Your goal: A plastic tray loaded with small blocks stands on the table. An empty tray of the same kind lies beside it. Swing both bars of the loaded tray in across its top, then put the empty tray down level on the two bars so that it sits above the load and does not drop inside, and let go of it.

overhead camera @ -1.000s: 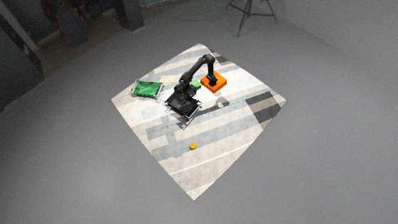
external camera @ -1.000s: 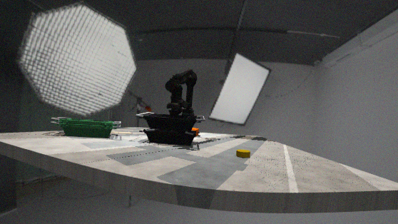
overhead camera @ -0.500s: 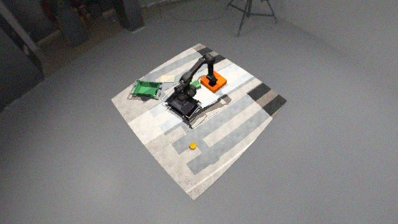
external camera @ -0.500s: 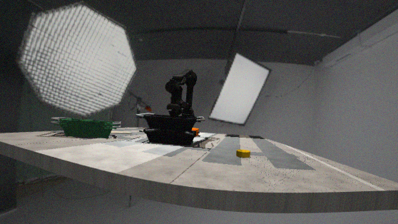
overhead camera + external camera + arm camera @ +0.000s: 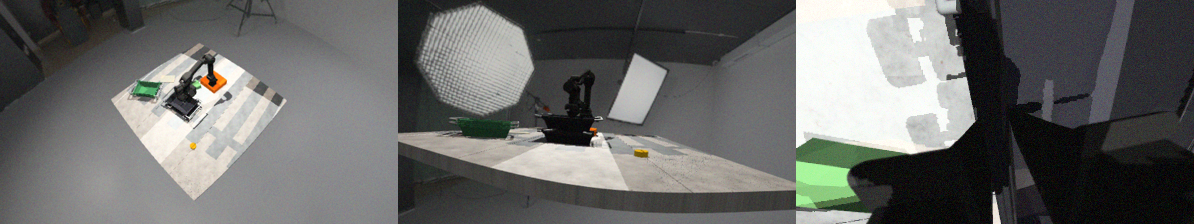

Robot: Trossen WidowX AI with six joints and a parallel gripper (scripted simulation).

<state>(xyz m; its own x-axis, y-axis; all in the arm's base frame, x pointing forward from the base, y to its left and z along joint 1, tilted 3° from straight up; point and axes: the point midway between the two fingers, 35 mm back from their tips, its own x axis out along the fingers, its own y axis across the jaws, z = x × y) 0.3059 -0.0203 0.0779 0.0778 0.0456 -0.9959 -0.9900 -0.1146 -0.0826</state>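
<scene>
My gripper tip is now 7 cm short of the black tray, 1 cm to the right of it and 3 cm below it. Round my gripper tip: light green block: 18 cm behind, 11 cm to the right, 7 cm below; yellow disc: 25 cm ahead, 33 cm to the left, 8 cm below.
</scene>
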